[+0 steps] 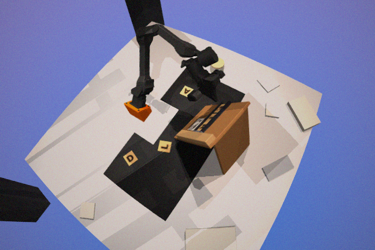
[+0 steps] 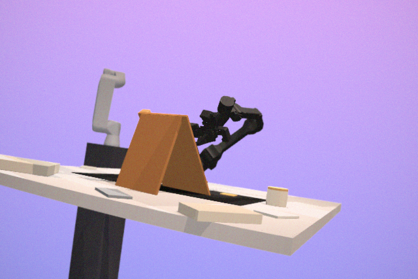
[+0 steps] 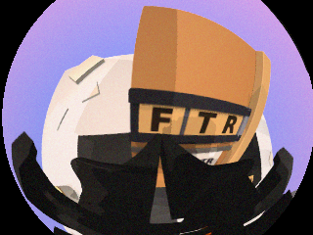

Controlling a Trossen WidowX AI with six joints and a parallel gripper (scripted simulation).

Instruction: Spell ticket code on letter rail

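The white ticket lies 100 mm to the right of my gripper tip, 100 mm below it and 40 mm behind it. Round my gripper tip: grey slab (400 mm ahead, 180 mm below, 50 mm to the right).
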